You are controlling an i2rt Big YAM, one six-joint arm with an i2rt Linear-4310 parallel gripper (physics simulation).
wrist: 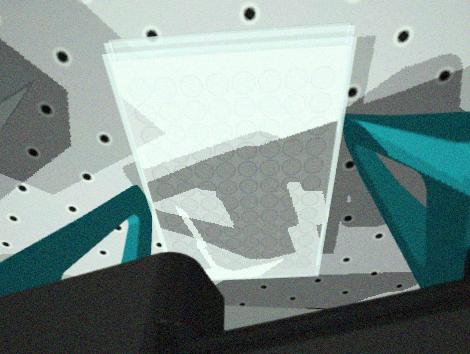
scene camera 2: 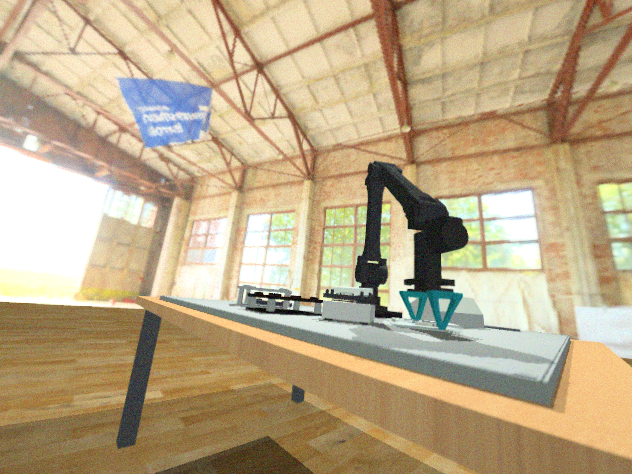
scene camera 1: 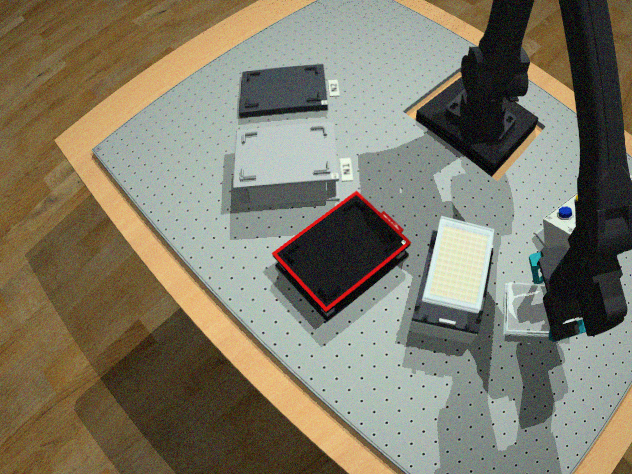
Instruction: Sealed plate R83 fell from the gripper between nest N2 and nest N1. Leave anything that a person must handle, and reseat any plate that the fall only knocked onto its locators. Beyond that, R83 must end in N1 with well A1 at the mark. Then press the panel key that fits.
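Frame: origin at the arm's base, x up, y right, z ahead, level; metres.
Seen in the pictures: gripper, fingertip midpoint: [wrist: 237, 164] [scene camera 2: 427, 326] [scene camera 1: 545, 310]; arm's base, link origin: [scene camera 1: 481, 118].
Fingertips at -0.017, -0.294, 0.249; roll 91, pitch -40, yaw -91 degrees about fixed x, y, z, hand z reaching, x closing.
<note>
Pixels of each thing's top centre, then the offset from my fingertips to it, as dx, dy, dz. "spot": a spot on its surface instead. Level surfaces: height alone.
- clear plate with round wells, top centre: [wrist: 238, 194] [scene camera 1: 541, 308] [scene camera 2: 422, 321] +0.010, +0.008, +0.005
- Nest N1, top centre: [scene camera 1: 284, 150] [scene camera 2: 267, 286] +0.061, +0.485, +0.071
- nest N2, top centre: [scene camera 1: 282, 84] [scene camera 2: 271, 299] +0.018, +0.631, -0.068
- cream-welled plate, top centre: [scene camera 1: 461, 260] [scene camera 2: 353, 285] +0.076, +0.155, +0.060
- dark nest, surface spot: [scene camera 1: 445, 322] spot: +0.056, +0.120, +0.141
- red-outlined top, surface height: dx +0.035
- panel, top centre: [scene camera 1: 601, 197] [scene camera 2: 446, 295] +0.079, +0.015, -0.204
- blue key, top centre: [scene camera 1: 567, 209] +0.070, +0.059, -0.139
A clear plate with round wells [scene camera 1: 525, 308] [wrist: 240, 150] lies on the perforated board; I can read no R83 label or A1 mark on it. My gripper [scene camera 1: 556, 297] [scene camera 2: 429, 323] [wrist: 237, 164] is open, its teal fingers on either side of the plate, with nothing held. In the wrist view the right fingertip appears close to the plate's edge; contact cannot be told. Nest N1 [scene camera 1: 285, 153], light grey and raised, and nest N2 [scene camera 1: 283, 89], dark and low, bear no plate. A cream-welled plate [scene camera 1: 459, 265] sits on a dark nest [scene camera 1: 445, 322], whose front end shows bare.
A dark stand with a red-outlined top [scene camera 1: 342, 250] stands between N1 and the cream-welled plate. A panel [scene camera 1: 556, 224] with a blue key [scene camera 1: 565, 212] is partly hidden by the arm at the right. The arm's black base [scene camera 1: 477, 125] stands behind, right of the nests.
</note>
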